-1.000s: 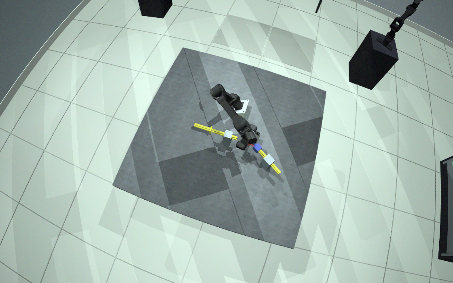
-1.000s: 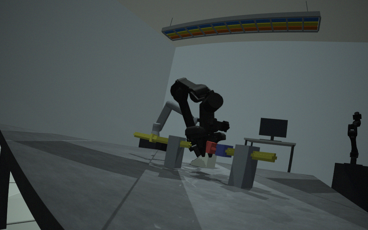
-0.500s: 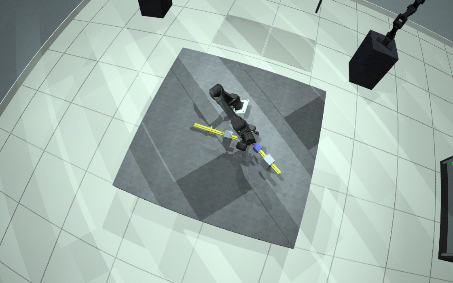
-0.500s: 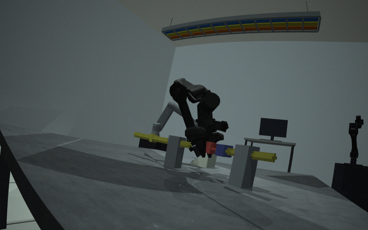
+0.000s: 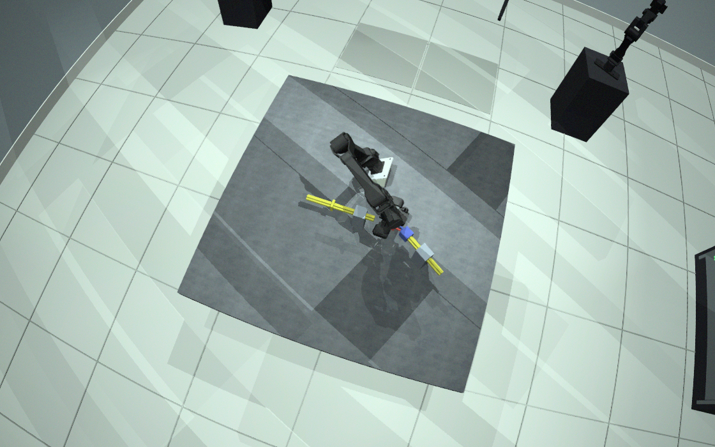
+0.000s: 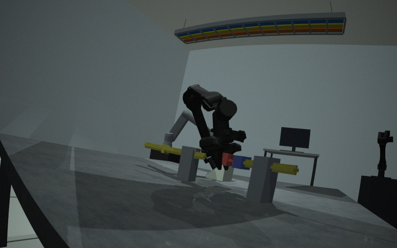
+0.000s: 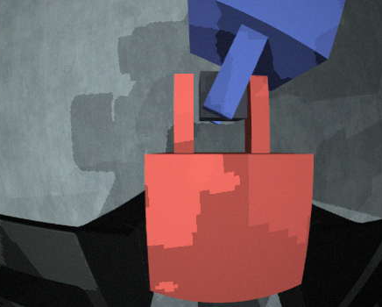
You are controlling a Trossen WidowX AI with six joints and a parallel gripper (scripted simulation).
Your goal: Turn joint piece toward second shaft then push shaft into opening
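My gripper tip is 10 mm to the right of the red joint piece and 40 mm below it.
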